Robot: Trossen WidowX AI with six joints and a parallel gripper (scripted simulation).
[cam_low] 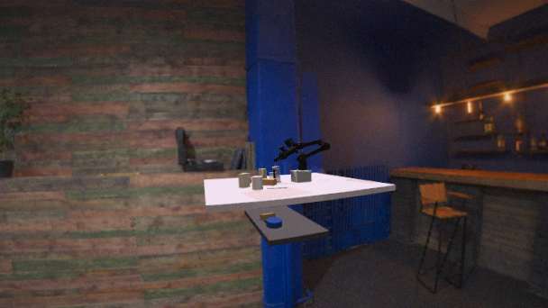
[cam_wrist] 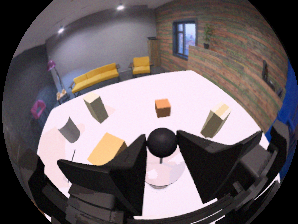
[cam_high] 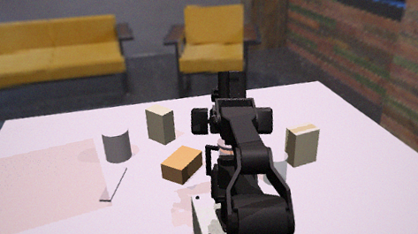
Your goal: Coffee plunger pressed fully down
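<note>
Now: gripper tip 2 cm to the right of the coffee press and 10 cm above it. From my gripper tip the other things lie so: thin flat strip (10 cm ahead, 31 cm to the left, 19 cm below).
</note>
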